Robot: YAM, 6 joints.
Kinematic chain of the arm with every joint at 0, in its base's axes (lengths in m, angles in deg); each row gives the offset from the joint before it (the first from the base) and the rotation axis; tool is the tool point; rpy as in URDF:
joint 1: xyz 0 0 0.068 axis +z
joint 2: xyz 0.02 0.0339 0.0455 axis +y
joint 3: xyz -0.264 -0.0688 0 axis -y
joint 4: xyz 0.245 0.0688 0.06 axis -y
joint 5: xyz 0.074 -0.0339 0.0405 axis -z
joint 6: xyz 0.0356 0 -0.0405 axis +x
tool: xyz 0 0 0 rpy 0 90 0
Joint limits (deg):
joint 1: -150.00..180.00
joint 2: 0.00..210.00
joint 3: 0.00..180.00
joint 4: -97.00..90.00
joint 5: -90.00..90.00
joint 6: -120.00..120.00
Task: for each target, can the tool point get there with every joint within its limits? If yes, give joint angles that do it. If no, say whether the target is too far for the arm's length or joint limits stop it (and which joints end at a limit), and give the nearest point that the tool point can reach.
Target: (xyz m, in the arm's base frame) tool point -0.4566 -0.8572 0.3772
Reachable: no: too far | nearest point -0.2929 -0.5499 0.2807 | short by 0.361 m
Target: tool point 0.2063 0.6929 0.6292
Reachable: no: too far | nearest point 0.1497 0.5028 0.4837 | short by 0.246 m
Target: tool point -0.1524 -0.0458 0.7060
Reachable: yes | joints 23.37 68.29 156.04 18.98 -31.15 49.02
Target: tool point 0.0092 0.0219 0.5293
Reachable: yes | joints 111.06 31.07 69.38 11.44 27.56 60.40
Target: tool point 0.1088 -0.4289 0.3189
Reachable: yes | joints -79.37 123.94 127.83 -73.32 -51.32 69.33
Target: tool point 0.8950 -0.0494 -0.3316
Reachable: no: too far | nearest point 0.5771 -0.0319 -0.1699 | short by 0.357 m
